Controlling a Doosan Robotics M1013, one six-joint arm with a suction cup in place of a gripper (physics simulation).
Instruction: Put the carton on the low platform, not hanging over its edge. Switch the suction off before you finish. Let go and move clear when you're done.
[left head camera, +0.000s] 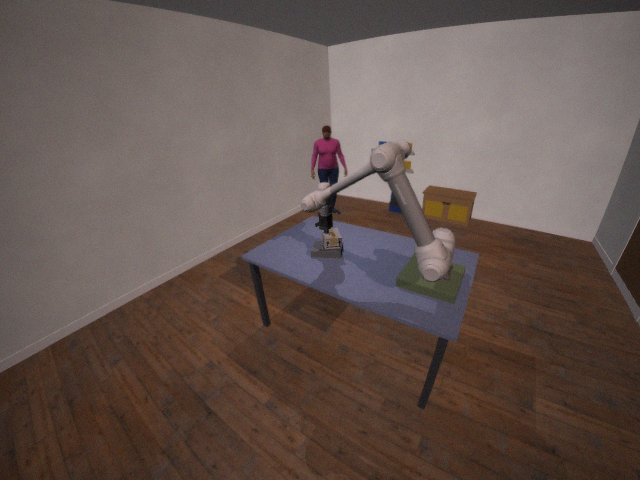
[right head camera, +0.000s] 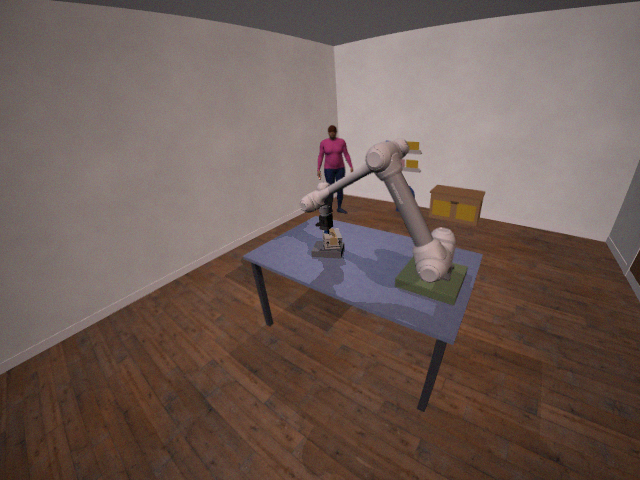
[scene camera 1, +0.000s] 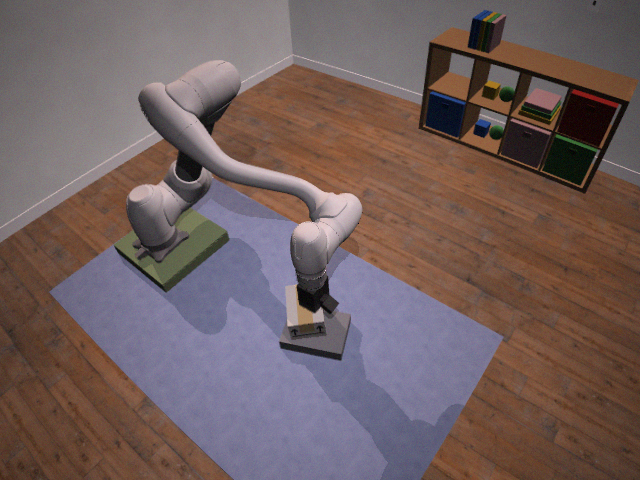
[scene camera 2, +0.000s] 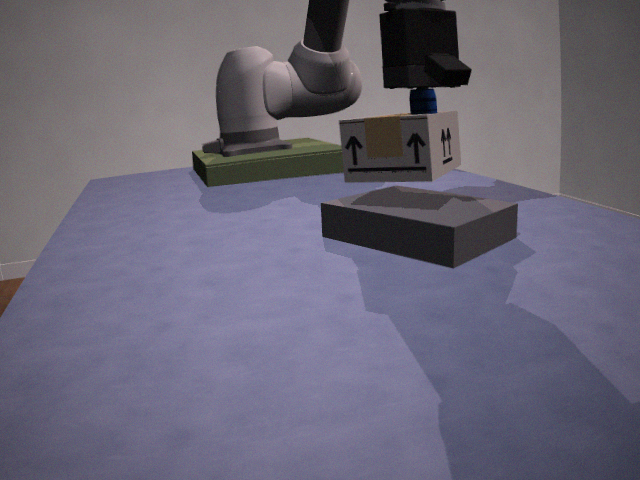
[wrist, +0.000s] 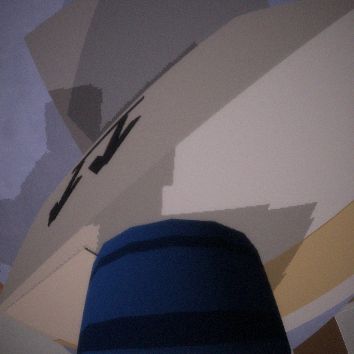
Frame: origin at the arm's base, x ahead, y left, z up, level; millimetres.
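Where they show: hand at its tool point: (left head camera: 326, 234) (right head camera: 326, 234) (wrist: 175, 241); arm's base at its link origin: (scene camera 1: 161, 241) (scene camera 2: 250, 149).
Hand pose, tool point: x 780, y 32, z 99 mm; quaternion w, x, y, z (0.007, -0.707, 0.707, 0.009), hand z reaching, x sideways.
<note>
Each offset is from my tool point to the top centre of the thing. Level surfaces: height alone.
The carton {36 mm back, 8 mm right, 14 mm up} (left head camera: 332, 238) (right head camera: 332, 238) (scene camera 1: 296, 314) (scene camera 2: 385, 147) (wrist: 240, 135), white with tan tape and black arrows, hangs upright from my blue suction cup (left head camera: 326, 230) (right head camera: 326, 231) (scene camera 2: 423, 101) (wrist: 182, 280), which is pressed on its top. The cup is hidden in scene camera 1. The low grey platform {3 mm ahead, 10 mm right, 107 mm down} (left head camera: 323, 253) (right head camera: 324, 253) (scene camera 1: 336, 341) (scene camera 2: 387, 229) (wrist: 60, 55) is just below. In scene camera 2 a small gap shows under the carton, which sits toward the platform's robot-base side. I cannot tell whether its whole footprint is over the platform.
The arm's base stands on a green block (left head camera: 413, 281) (right head camera: 413, 283) (scene camera 1: 196, 258) (scene camera 2: 273, 167) on the blue table top {155 mm down} (left head camera: 289, 263) (scene camera 1: 217, 387) (scene camera 2: 155, 310). A person in pink (left head camera: 327, 153) (right head camera: 333, 152) stands behind the table. A shelf unit (scene camera 1: 542, 56) is against the wall.
</note>
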